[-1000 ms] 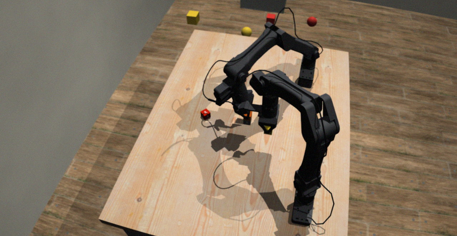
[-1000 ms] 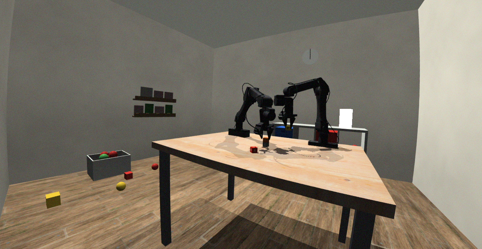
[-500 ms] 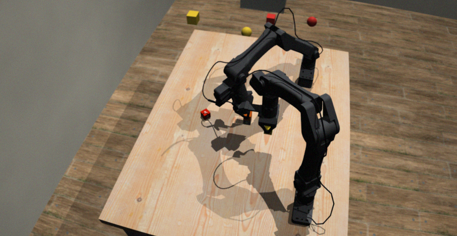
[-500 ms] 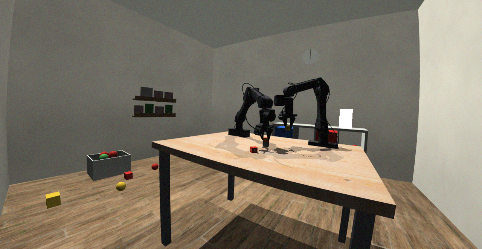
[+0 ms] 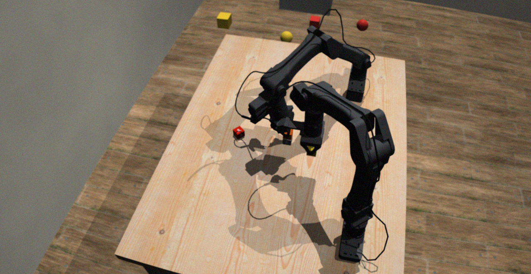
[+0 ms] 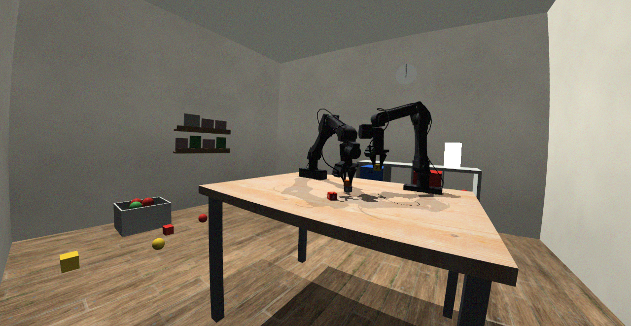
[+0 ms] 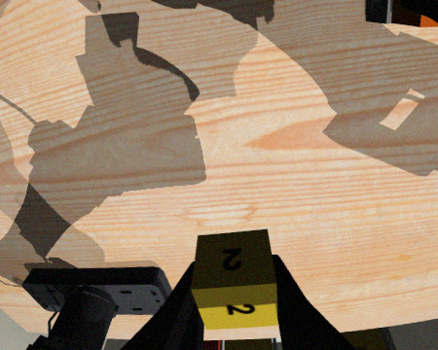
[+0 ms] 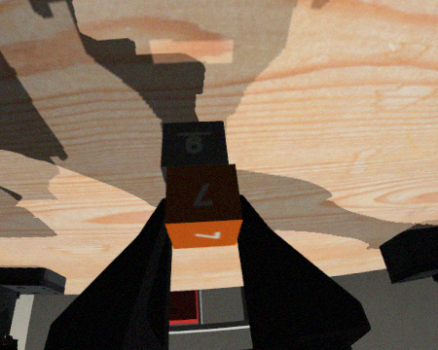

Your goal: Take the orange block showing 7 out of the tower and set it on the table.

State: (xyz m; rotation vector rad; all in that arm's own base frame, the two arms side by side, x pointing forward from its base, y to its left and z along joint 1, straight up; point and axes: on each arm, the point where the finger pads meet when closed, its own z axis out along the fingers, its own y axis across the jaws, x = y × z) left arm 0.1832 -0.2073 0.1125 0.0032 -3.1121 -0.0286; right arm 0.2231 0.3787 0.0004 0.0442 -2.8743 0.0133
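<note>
My right gripper is now 4 cm above the grey block showing 9. Round my right hand: orange block showing 7: 1 cm below; then yellow block showing 2: 10 cm behind, 13 cm to the left, 8 cm above.
Right now the yellow block showing 2 is right at my left hand. Also, from my left hand: orange block showing 7: 90 mm ahead, 130 mm to the right, 80 mm below; grey block showing 9: 90 mm ahead, 120 mm to the right, 110 mm below.
</note>
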